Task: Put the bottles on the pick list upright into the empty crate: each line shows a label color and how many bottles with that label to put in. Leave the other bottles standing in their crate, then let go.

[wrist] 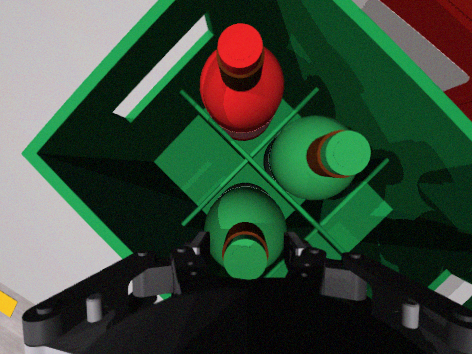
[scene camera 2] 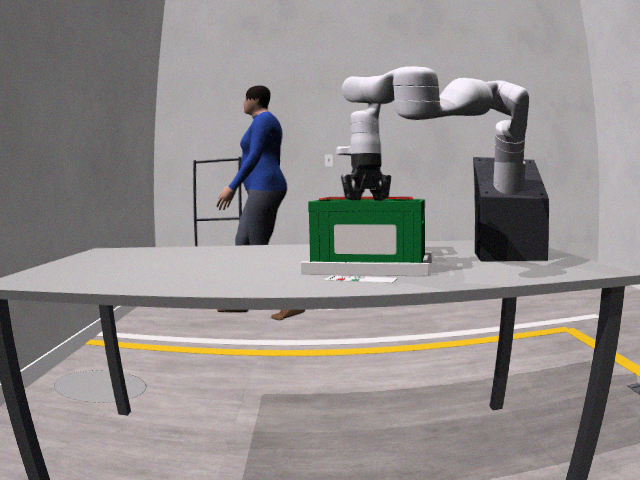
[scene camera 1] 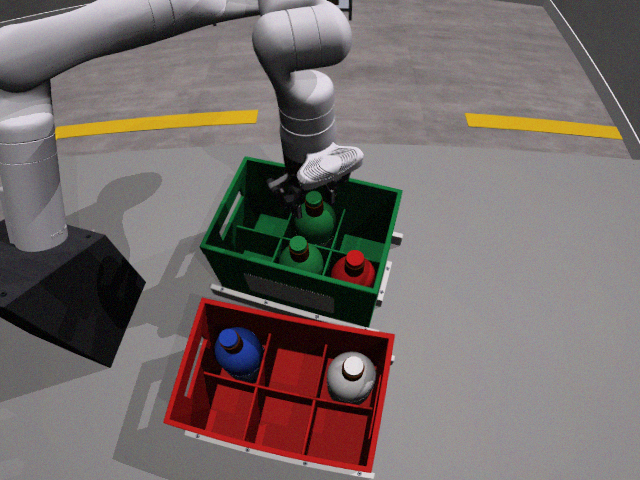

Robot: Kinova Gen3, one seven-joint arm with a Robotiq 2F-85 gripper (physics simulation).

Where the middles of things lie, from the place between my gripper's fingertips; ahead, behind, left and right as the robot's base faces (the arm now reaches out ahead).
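My gripper: 9 cm past the blue bottle [scene camera 1: 239, 352], 24 cm to the left of it, 5 cm above it.
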